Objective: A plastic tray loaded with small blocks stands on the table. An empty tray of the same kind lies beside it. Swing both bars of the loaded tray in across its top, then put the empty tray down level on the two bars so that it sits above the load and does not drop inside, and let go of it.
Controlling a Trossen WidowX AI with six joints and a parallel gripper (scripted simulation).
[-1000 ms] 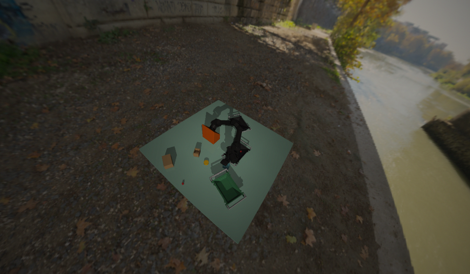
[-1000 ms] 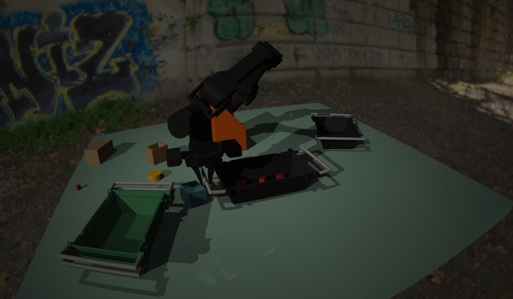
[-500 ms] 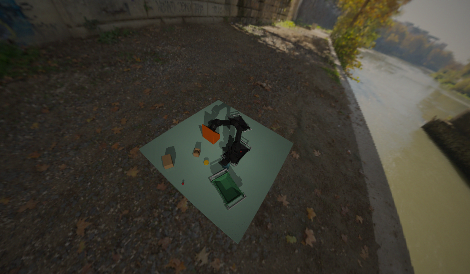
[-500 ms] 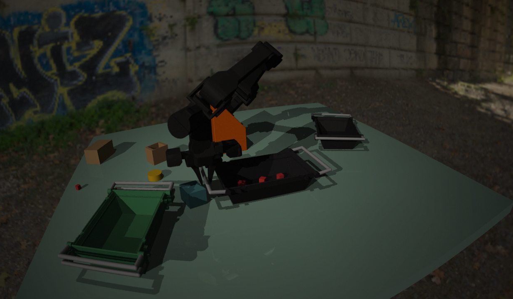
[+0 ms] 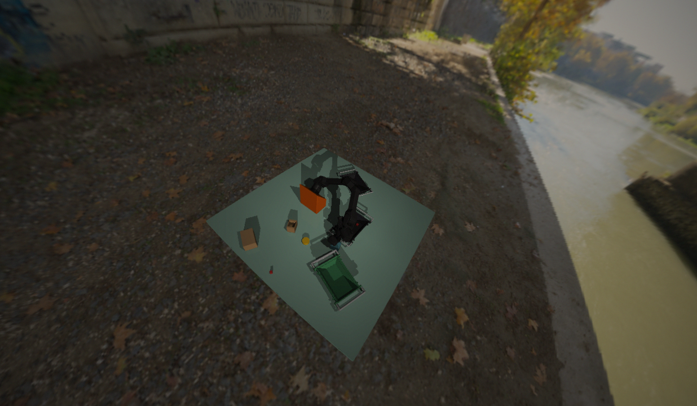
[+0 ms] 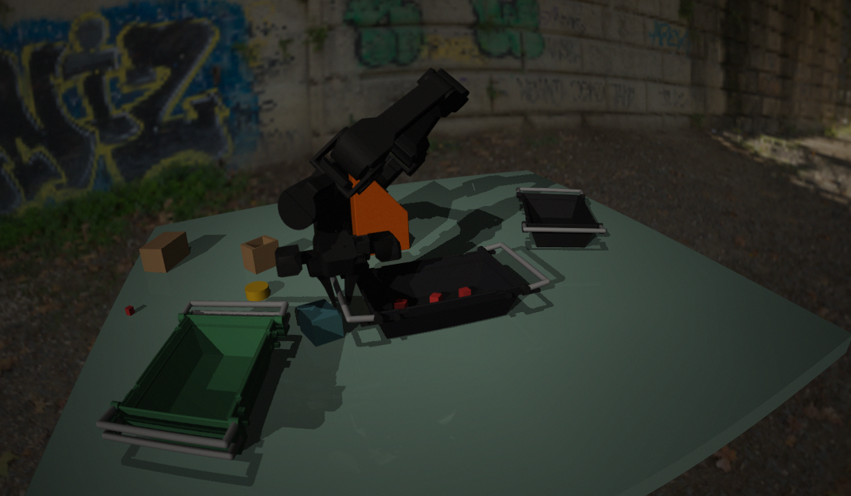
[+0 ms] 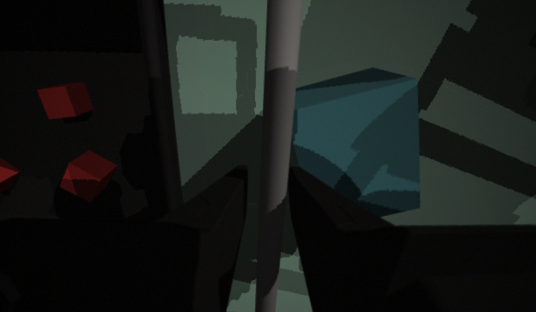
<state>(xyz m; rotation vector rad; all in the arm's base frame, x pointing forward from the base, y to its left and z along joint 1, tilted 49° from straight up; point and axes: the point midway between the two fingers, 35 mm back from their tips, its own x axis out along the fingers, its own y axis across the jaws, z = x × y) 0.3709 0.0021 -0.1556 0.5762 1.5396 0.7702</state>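
My gripper tip is 4 cm to the left of the blue cube, 2 cm above it and 1 cm short of it. Round my gripper tip: black tray: 51 cm to the left, 29 cm behind; yellow disc: 16 cm to the right, 16 cm behind, 3 cm below.
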